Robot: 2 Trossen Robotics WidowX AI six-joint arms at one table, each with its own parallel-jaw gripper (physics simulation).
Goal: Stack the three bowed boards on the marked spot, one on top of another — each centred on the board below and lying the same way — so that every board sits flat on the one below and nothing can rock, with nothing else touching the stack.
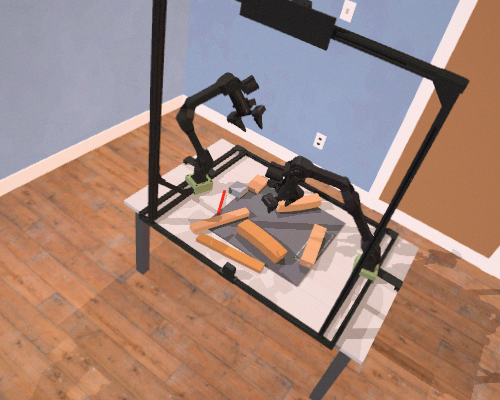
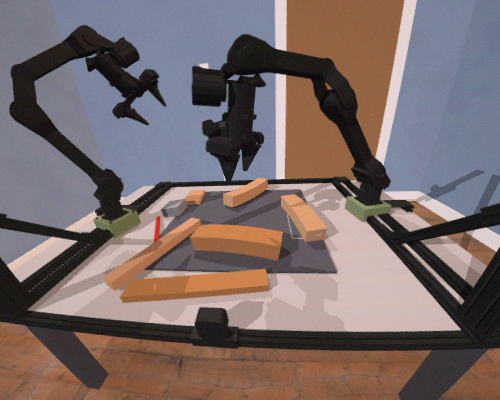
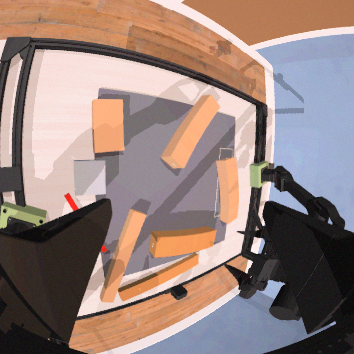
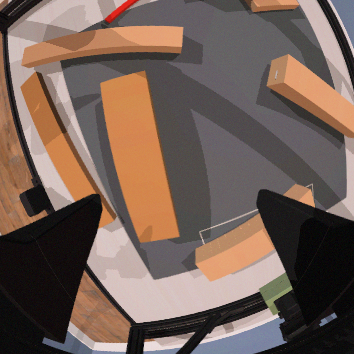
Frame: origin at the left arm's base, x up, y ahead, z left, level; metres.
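Seen in the pictures: left gripper, fingertip midpoint: (image 1: 253,130) (image 2: 156,115) (image 3: 189,208); right gripper, fingertip midpoint: (image 1: 276,209) (image 2: 237,175) (image 3: 230,248) (image 4: 180,199); left arm's base at its link origin: (image 1: 199,178) (image 2: 115,215); right arm's base at its link origin: (image 1: 367,264) (image 2: 368,200) (image 3: 263,173) (image 4: 286,299).
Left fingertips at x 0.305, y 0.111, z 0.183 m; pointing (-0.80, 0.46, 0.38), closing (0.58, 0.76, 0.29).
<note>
Offsets run from my left fingertips to a thing's middle. "pt": to the spot under its first point.
Several orange bowed boards lie apart on and around the dark mat. One board {dy +0.476, dx -0.328, dz +0.060 m} (image 1: 314,245) (image 2: 303,217) (image 3: 228,191) (image 4: 240,252) lies partly over the thin white outline {pt dy +0.463, dx -0.350, dz +0.002 m} (image 2: 291,228) (image 4: 228,221), offset to one side. A wide board {dy +0.342, dx -0.327, dz -0.139 m} (image 1: 261,240) (image 2: 237,241) (image 3: 183,242) (image 4: 140,160) lies mid-mat. Another board {dy +0.230, dx -0.319, dz +0.178 m} (image 1: 300,203) (image 2: 246,193) (image 3: 191,132) (image 4: 315,97) lies at the back. My left gripper (image 1: 253,128) (image 2: 156,115) (image 3: 189,208) is open, high above the table's left side. My right gripper (image 2: 237,175) (image 4: 180,199) is open and empty above the mat.
A long board (image 1: 220,220) (image 2: 152,253) (image 4: 105,42) and another {dy +0.321, dx -0.346, dz -0.288 m} (image 1: 230,252) (image 2: 195,286) (image 4: 65,145) lie left and front. A short orange block {dy +0.013, dx -0.339, dz +0.091 m} (image 2: 195,197) (image 3: 108,125), a grey block {dy +0.012, dx -0.333, dz -0.029 m} (image 2: 174,207) (image 3: 90,177) and a red strip {dy +0.039, dx -0.349, dz -0.144 m} (image 1: 221,202) (image 2: 157,229) lie back left.
</note>
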